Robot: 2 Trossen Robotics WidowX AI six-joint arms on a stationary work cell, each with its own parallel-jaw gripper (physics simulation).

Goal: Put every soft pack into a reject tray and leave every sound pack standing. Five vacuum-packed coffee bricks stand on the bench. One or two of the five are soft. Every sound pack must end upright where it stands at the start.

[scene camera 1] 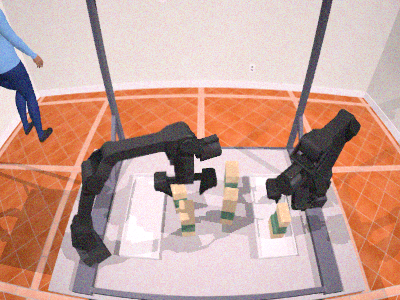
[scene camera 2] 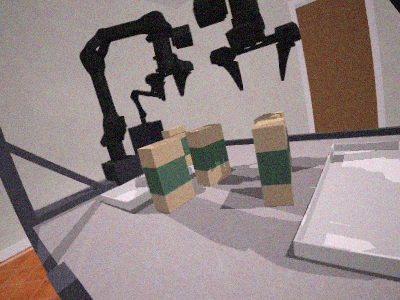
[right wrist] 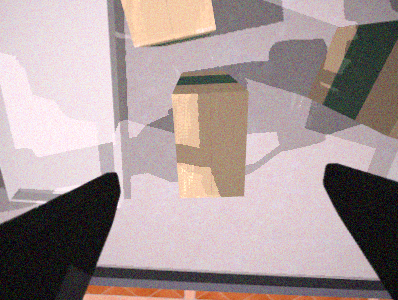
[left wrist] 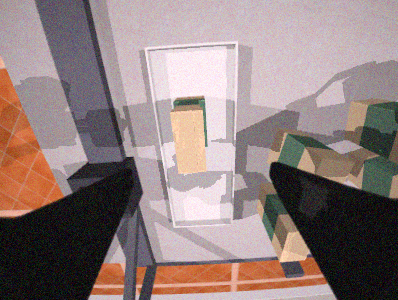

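Pixels of known places: left gripper, between the fingertips: (scene camera 1: 289, 202) (scene camera 2: 173, 98) (left wrist: 202, 171); right gripper, between the fingertips: (scene camera 1: 186, 195) (scene camera 2: 261, 85) (right wrist: 221, 177); left arm's base, origin of its link: (scene camera 2: 119, 159); right arm's base, origin of its link: (scene camera 1: 87, 243).
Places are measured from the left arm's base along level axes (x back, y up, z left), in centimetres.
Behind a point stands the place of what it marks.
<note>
A tan pack with a green band (scene camera 1: 280, 220) @(z 15.5, x -20.6, y 5.5 cm) (left wrist: 190, 140) @(z 13.1, x -18.9, y 6.4 cm) stands in the tray (scene camera 1: 265, 249) @(z 21.0, x -24.0, y -7.7 cm) (left wrist: 195, 65) @(z 21.8, x -20.1, y -7.6 cm) at the right in scene camera 1. On the bench stand a front left pack (scene camera 1: 188, 226) @(z 13.9, x -52.9, y 1.1 cm) (right wrist: 210, 145) @(z 9.4, x -53.3, y 6.1 cm), a back left pack (scene camera 1: 178, 192) @(z 2.4, x -56.4, y 6.0 cm) (scene camera 2: 273, 165) @(z -5.0, x -58.0, y -0.4 cm) (right wrist: 170, 20) @(z 1.7, x -56.2, y 6.1 cm), a middle pack (scene camera 1: 229, 205) @(z 8.4, x -38.4, y 6.1 cm) (scene camera 2: 210, 157) @(z 2.3, x -39.7, y -1.1 cm) (right wrist: 362, 75) @(z 4.6, x -40.2, y 0.2 cm) and a back pack (scene camera 1: 231, 172) @(z -6.7, x -36.4, y 6.0 cm) (scene camera 2: 167, 172) @(z -10.5, x -38.2, y 0.3 cm) (left wrist: 282, 227) @(z -5.3, x -33.4, y 4.3 cm). My left gripper (scene camera 2: 172, 95) @(z 14.6, x -20.2, y 15.9 cm) (left wrist: 202, 171) @(z 14.6, x -20.2, y 15.9 cm) is open and empty above the tray pack. My right gripper (scene camera 1: 185, 191) @(z 8.2, x -53.2, y 12.8 cm) (scene camera 2: 262, 84) @(z 8.2, x -53.2, y 12.8 cm) (right wrist: 221, 177) @(z 8.2, x -53.2, y 12.8 cm) is open and empty, raised above the left packs. Softness does not show.
Another white tray (scene camera 1: 131, 215) @(z 5.0, x -77.1, y -7.7 cm) (scene camera 2: 345, 265) @(z -16.0, x -69.0, y -7.8 cm) (right wrist: 50, 110) @(z 11.4, x -72.4, y -7.7 cm) lies beside the left packs in scene camera 1, with no pack in it. Dark frame posts (scene camera 1: 102, 65) @(z -32.4, x -87.1, y 41.2 cm) (scene camera 1: 312, 65) @(z -30.9, x -2.8, y 41.9 cm) rise at the bench's back corners. A person (scene camera 1: 19, 80) stands at the far left.
</note>
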